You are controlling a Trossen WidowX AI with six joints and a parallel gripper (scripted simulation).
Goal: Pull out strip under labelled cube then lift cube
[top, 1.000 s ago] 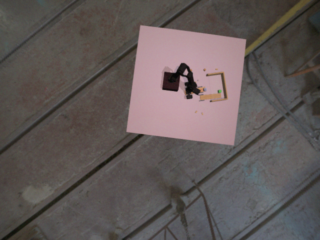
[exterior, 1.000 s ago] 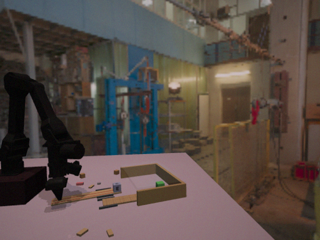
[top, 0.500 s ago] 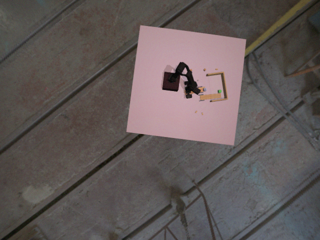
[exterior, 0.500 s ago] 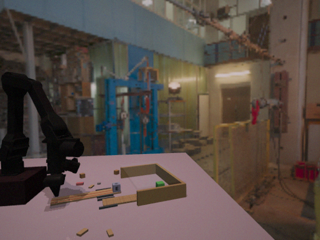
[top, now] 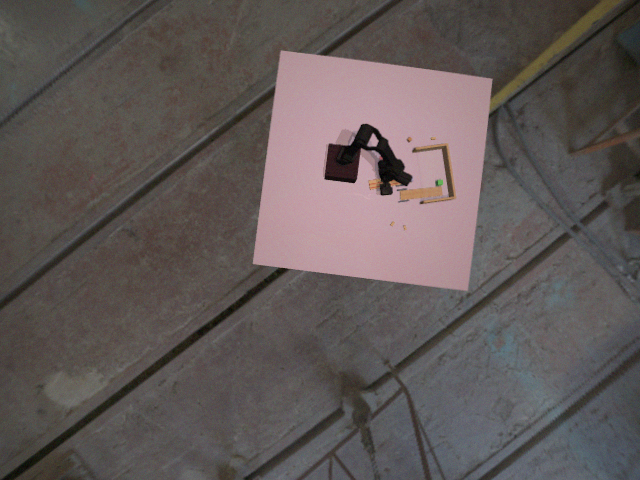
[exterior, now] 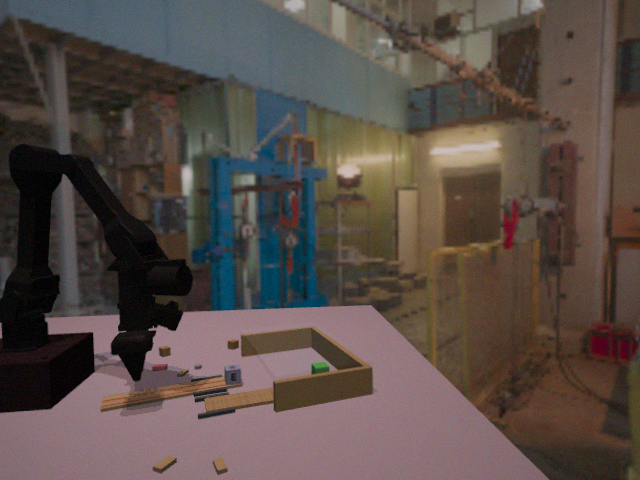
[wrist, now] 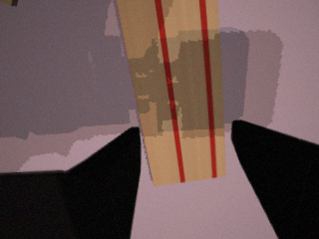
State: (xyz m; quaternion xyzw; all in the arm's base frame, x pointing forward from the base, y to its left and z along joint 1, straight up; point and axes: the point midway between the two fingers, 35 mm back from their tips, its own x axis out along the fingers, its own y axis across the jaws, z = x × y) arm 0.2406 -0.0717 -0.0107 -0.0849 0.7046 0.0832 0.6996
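The labelled grey cube lies 170 mm ahead of my gripper tip, 50 mm to the left of it and 20 mm below it. Also, from my gripper tip: grey disc (150 mm to the left, 80 mm ahead, 40 mm below); red chip (150 mm to the left, 40 mm below, 10 mm behind).
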